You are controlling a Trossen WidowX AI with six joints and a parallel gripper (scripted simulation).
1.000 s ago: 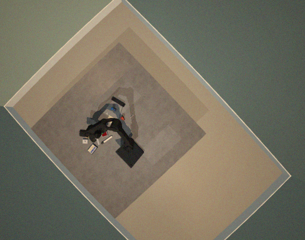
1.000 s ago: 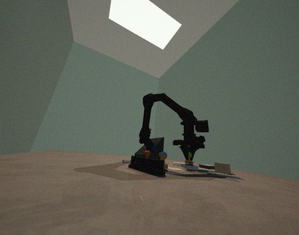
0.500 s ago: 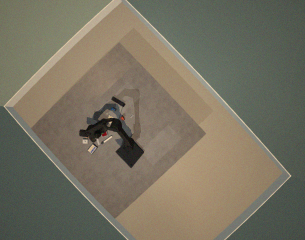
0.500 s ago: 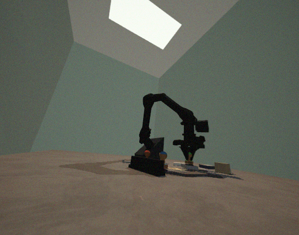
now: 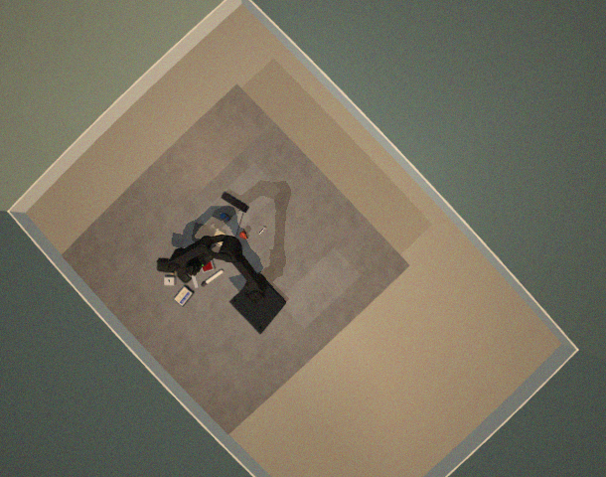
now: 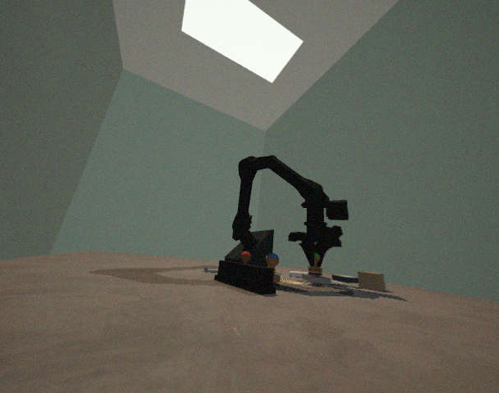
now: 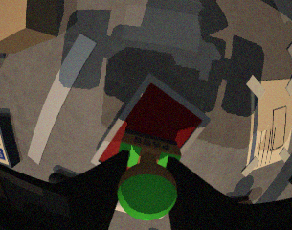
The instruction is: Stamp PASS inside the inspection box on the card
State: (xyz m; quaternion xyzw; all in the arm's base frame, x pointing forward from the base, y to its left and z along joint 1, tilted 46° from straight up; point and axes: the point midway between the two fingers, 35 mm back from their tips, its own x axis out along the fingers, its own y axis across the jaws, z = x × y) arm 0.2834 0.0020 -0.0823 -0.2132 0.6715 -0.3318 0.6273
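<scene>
Now: gripper tip 40 mm above the red ink pad. Round my gripper tip: grey ruler: 20 mm ahead, 90 mm to the left, 40 mm below; then green-knobbed stamp: right at my gripper tip; then white marker: 70 mm behind, 60 mm to the left, 30 mm below.
</scene>
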